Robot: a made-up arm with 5 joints. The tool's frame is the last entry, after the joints.
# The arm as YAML. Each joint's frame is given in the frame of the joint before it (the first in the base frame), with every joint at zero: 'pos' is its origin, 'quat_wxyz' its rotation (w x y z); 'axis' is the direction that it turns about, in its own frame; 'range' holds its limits. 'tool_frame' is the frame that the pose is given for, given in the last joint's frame.
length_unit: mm
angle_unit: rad
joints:
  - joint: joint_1
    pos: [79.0, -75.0, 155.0]
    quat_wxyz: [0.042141, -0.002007, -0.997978, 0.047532]
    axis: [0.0, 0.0, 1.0]
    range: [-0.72, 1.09]
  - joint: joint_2
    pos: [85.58, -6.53, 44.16]
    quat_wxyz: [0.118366, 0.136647, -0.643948, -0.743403]
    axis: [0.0, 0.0, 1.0]
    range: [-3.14, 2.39]
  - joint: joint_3
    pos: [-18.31, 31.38, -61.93]
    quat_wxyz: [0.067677, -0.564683, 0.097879, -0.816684]
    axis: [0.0, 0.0, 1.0]
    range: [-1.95, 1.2]
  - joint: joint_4
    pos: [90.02, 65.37, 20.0]
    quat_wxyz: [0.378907, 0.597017, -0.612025, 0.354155]
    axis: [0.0, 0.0, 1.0]
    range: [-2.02, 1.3]
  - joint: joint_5
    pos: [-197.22, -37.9, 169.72]
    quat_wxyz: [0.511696, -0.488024, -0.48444, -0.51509]
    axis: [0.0, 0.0, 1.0]
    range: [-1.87, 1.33]
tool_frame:
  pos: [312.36, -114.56, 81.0]
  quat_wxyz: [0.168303, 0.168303, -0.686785, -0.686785]
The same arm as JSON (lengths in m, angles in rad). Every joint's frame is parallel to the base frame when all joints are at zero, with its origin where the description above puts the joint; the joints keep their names.
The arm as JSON. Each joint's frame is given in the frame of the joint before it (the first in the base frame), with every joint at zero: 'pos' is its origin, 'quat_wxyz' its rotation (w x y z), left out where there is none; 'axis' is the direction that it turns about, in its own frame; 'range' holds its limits. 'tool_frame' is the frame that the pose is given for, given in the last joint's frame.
{
  "length_unit": "m",
  "angle_unit": "rad",
  "joints": [
    {
      "joint": "joint_1",
      "pos": [
        0.079,
        -0.075,
        0.155
      ],
      "axis": [
        -0.084303,
        -0.094703,
        -0.99193
      ],
      "range": [
        -0.72,
        1.09
      ]
    },
    {
      "joint": "joint_2",
      "pos": [
        -0.089,
        -0.01,
        -0.036
      ],
      "axis": [
        0.343106,
        0.905415,
        -0.250004
      ],
      "range": [
        -3.14,
        2.39
      ]
    },
    {
      "joint": "joint_3",
      "pos": [
        -0.041,
        -0.057,
        -0.015
      ],
      "axis": [
        1.0,
        0.0,
        0.0
      ],
      "range": [
        -1.95,
        1.2
      ]
    },
    {
      "joint": "joint_4",
      "pos": [
        0.02,
        0.091,
        0.064
      ],
      "axis": [
        -0.462007,
        -0.054301,
        -0.885213
      ],
      "range": [
        -2.02,
        1.3
      ]
    },
    {
      "joint": "joint_5",
      "pos": [
        -0.254,
        0.03,
        -0.061
      ],
      "axis": [
        0.0,
        -1.0,
        0.0
      ],
      "range": [
        -1.87,
        1.33
      ]
    }
  ],
  "tool_frame": {
    "pos": [
      -0.246,
      -0.081,
      -0.224
    ],
    "quat_wxyz": [
      0.0,
      0.707107,
      0.0,
      0.707106
    ]
  }
}

